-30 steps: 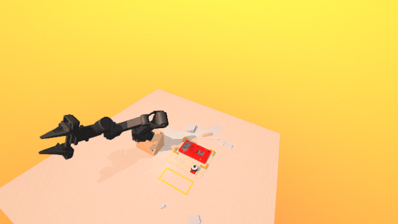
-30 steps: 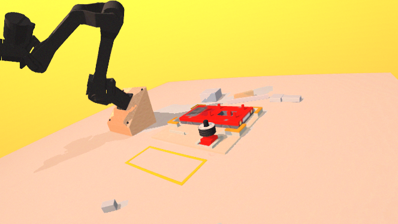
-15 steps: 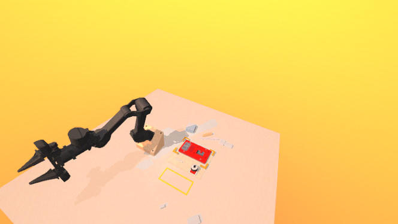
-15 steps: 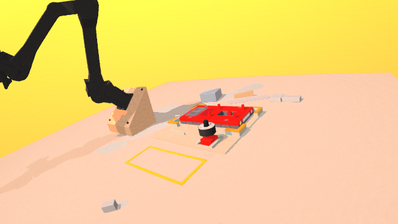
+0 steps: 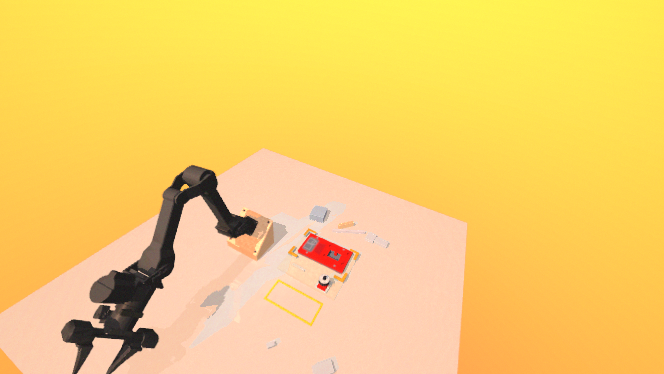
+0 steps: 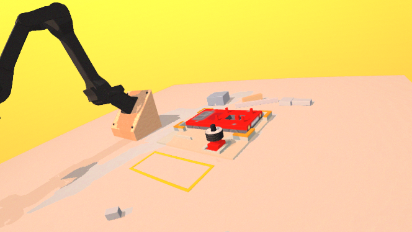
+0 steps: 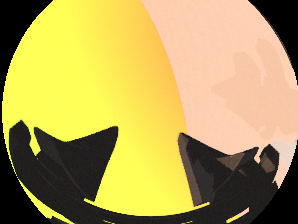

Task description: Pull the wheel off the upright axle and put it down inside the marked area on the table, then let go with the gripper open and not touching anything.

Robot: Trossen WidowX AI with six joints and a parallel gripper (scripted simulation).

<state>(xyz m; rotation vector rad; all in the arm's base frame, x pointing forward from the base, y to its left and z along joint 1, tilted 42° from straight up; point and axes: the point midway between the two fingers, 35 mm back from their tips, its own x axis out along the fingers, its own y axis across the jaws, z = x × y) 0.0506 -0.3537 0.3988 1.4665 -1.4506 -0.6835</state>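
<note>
Right now the dark wheel is 540 mm to the left of my gripper tip, 310 mm ahead of it and 100 mm below it. Round my gripper tip: black axle: 540 mm to the left, 310 mm ahead, 100 mm below.
</note>
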